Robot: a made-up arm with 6 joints.
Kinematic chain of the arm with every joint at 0, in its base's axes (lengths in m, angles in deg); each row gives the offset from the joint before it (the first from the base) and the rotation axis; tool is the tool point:
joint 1: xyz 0 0 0.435 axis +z
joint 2: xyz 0 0 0 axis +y
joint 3: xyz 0 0 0.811 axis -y
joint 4: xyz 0 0 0 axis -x
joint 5: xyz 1.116 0 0 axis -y
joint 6: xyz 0 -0.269 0 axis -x
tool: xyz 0 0 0
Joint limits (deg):
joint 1: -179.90..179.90
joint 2: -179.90..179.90
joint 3: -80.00..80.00
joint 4: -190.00..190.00
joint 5: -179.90..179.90
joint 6: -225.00..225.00
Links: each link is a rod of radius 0.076 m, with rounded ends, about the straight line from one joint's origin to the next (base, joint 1, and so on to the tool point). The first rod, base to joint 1, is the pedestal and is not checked.
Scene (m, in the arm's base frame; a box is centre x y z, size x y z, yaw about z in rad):
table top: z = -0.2
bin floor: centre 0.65 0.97 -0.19 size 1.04 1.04 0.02 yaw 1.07
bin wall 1: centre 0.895 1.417 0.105 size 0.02 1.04 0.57 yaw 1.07
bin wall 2: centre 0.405 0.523 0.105 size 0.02 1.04 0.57 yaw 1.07
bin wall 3: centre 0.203 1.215 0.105 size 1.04 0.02 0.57 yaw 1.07
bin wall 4: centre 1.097 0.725 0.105 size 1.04 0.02 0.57 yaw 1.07
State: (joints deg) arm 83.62 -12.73 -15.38 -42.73 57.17 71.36
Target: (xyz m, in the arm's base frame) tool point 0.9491 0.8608 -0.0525
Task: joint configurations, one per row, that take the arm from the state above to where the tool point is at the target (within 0.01 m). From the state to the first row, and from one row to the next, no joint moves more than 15 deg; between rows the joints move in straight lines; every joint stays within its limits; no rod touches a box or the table.
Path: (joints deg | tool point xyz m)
1: 77.29 0.79 -11.29 -41.42 57.17 71.36 | 0.4311 0.9947 0.8383
2: 70.96 14.30 -7.20 -40.10 57.17 71.36 | 0.5779 1.0437 0.6506
3: 64.63 27.82 -3.10 -38.79 57.17 71.36 | 0.7247 1.0390 0.4342
4: 58.30 41.33 0.99 -37.47 57.17 71.36 | 0.8544 0.9771 0.1969
5: 51.97 54.85 5.08 -36.16 57.17 71.36 | 0.9490 0.8608 -0.0526

